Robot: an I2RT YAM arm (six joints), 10 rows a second.
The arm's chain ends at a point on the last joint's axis. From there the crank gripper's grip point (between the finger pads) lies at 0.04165 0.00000 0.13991 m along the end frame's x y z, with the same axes.
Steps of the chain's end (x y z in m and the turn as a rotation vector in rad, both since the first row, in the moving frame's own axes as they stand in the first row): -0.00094 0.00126 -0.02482 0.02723 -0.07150 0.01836; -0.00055 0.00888 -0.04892 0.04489 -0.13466 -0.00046; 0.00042 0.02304 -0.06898 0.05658 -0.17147 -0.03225; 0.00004 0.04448 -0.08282 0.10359 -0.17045 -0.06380; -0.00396 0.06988 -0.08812 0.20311 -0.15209 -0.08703; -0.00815 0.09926 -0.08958 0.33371 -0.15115 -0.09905; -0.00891 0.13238 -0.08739 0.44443 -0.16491 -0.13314
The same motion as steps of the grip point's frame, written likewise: -0.01101 -0.00191 -0.02224 0.02723 -0.07150 0.01836; -0.01971 0.00248 -0.04474 0.04489 -0.13466 -0.00046; -0.02420 0.01402 -0.06419 0.05658 -0.17147 -0.03225; -0.02478 0.02785 -0.07868 0.10359 -0.17045 -0.06380; -0.02685 0.03850 -0.08670 0.20311 -0.15209 -0.08703; -0.03175 0.04965 -0.09339 0.33371 -0.15115 -0.09905; -0.03603 0.06737 -0.09741 0.44443 -0.16491 -0.13314
